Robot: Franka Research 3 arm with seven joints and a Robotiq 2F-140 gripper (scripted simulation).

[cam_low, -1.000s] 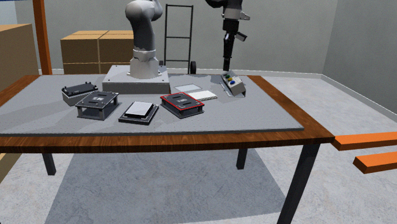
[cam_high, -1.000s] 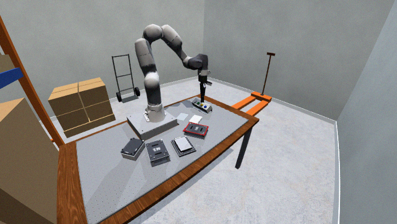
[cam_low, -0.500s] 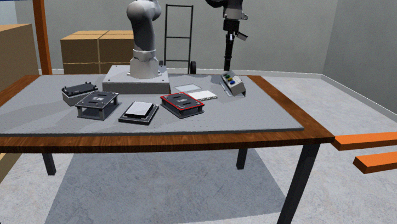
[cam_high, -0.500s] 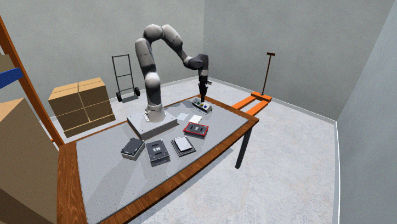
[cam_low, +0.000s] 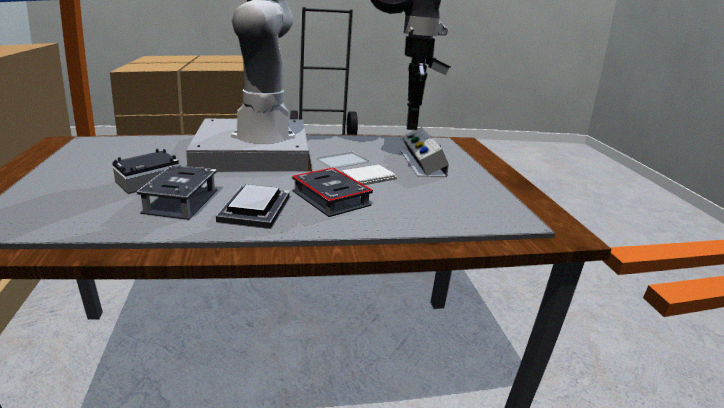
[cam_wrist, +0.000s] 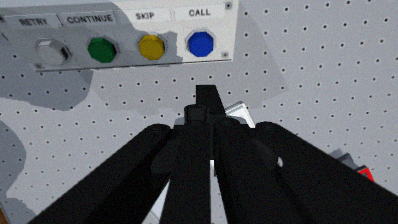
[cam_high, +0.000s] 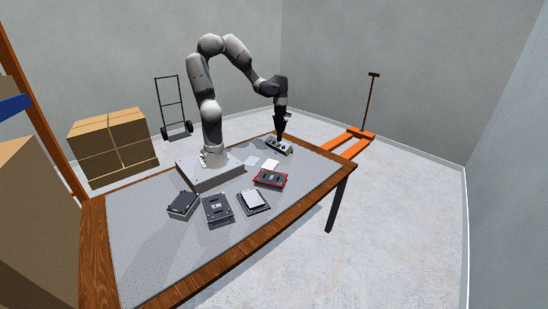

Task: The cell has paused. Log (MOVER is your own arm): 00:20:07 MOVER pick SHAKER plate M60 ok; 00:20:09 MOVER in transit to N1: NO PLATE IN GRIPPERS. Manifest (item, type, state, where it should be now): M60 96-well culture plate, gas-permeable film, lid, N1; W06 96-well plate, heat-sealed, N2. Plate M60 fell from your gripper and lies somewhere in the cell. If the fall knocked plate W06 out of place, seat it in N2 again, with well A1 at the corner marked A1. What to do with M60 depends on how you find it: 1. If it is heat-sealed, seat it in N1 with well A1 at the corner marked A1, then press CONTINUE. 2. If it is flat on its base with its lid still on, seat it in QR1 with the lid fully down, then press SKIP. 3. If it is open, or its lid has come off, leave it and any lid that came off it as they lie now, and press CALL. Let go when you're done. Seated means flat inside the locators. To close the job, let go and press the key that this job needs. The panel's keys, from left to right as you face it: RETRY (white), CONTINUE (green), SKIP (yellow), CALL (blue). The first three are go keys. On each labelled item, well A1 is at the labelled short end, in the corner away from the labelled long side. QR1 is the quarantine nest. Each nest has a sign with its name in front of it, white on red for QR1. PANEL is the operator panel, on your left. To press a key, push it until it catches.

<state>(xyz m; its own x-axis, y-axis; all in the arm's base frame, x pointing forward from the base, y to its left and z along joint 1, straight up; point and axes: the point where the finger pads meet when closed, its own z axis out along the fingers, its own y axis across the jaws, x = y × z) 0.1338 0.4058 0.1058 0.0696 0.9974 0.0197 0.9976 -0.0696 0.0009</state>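
Now: hand 4 cm to the right of the blue call key and 9 cm above it. From my hand the other things lie so: yellow skip key: 5 cm behind, 4 cm to the left, 9 cm below; then green continue key: 10 cm behind, 4 cm to the left, 9 cm below; then white retry key: 15 cm behind, 4 cm to the left, 9 cm below.
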